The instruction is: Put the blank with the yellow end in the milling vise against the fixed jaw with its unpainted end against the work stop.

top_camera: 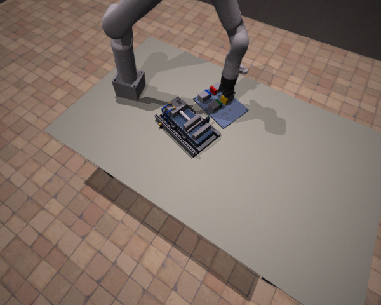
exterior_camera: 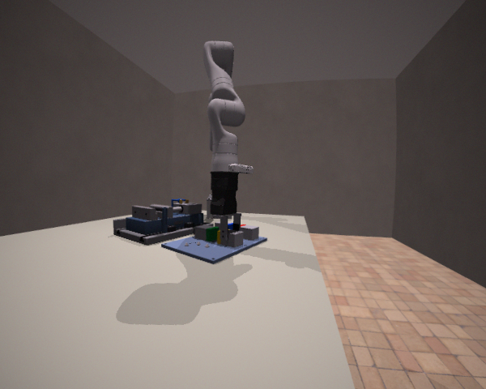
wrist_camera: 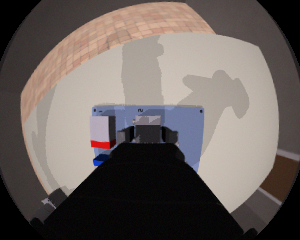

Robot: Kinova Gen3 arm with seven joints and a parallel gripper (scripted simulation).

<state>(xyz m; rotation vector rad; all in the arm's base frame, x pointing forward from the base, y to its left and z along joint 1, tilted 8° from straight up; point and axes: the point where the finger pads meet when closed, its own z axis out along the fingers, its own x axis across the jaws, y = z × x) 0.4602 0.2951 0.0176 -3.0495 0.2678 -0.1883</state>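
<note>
Now: the yellow-ended blank 2 cm below my hand. Round my hand: green-ended blank 9 cm to the right, 2 cm below, 2 cm behind; then red-ended blank 9 cm behind, 2 cm below, 1 cm to the left; then blue plate 4 cm to the right, 4 cm below, 1 cm behind.
</note>
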